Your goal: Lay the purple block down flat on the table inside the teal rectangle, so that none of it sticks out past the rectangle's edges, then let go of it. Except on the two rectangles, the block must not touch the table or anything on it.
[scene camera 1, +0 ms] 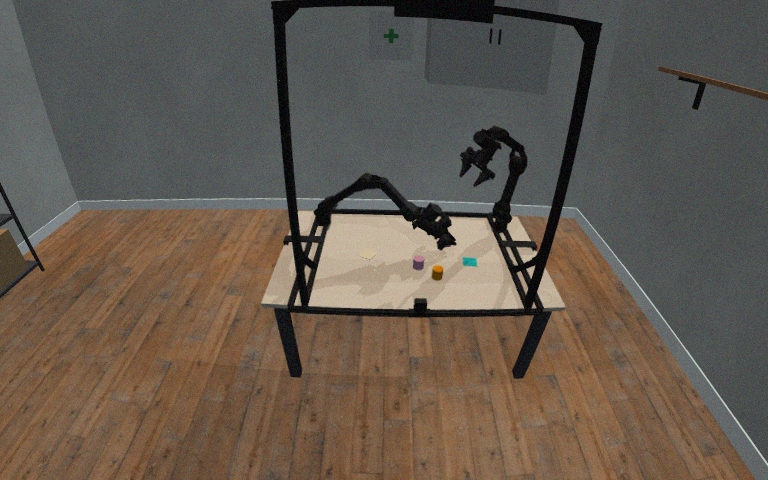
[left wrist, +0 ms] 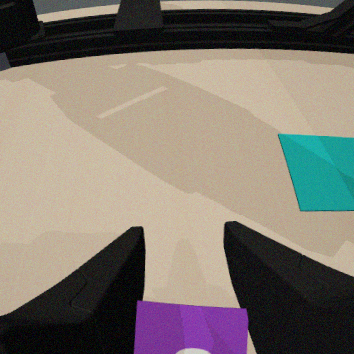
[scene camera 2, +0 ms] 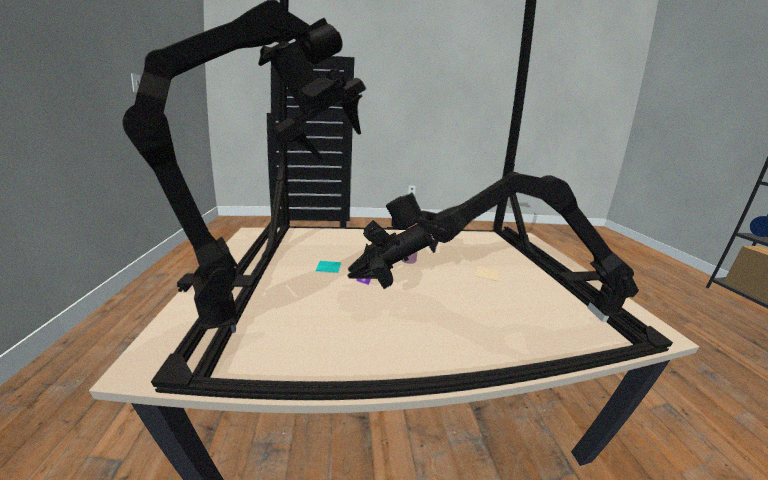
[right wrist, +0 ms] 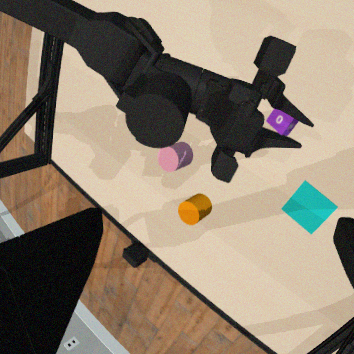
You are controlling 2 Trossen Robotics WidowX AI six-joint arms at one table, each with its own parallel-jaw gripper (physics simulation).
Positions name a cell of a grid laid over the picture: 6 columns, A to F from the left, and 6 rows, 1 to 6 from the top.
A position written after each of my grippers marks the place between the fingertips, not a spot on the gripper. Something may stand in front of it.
Observation:
My left gripper (scene camera 2: C4) carries a purple block (left wrist: C6), which touches nothing else. My right gripper (scene camera 2: C2) is open, holding nothing. An orange cylinder (right wrist: D4) rests on the table. Also in view: a teal rectangle (right wrist: F4).
My left gripper shows as well in the left wrist view (left wrist: D4) and in the right wrist view (right wrist: F3). My right gripper also shows in scene camera 1 (scene camera 1: D3) and in the right wrist view (right wrist: D4). The left wrist view does not show the orange cylinder: it is out of frame. Scene camera 2 does not show the orange cylinder, which is hidden by my left gripper.

